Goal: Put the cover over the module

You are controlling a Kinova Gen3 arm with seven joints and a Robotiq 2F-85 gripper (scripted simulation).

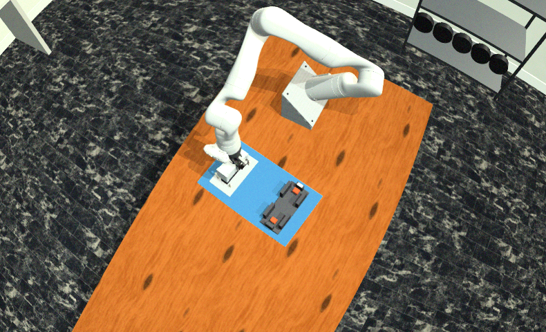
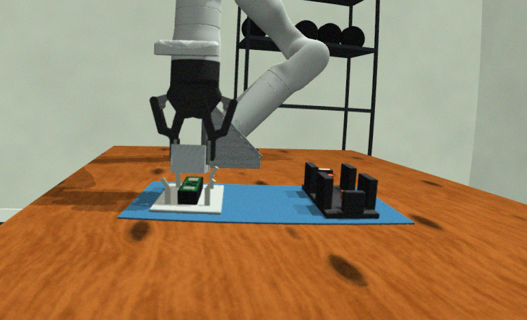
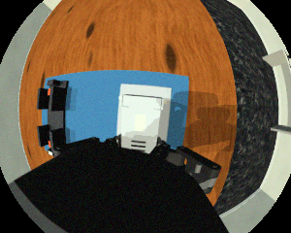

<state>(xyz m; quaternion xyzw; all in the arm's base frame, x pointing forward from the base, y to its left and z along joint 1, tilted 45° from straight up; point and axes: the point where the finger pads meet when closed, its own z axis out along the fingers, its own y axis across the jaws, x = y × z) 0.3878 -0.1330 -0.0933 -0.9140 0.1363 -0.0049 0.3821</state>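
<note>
The cover is 10 mm below my hand and 10 mm ahead of it.
</note>
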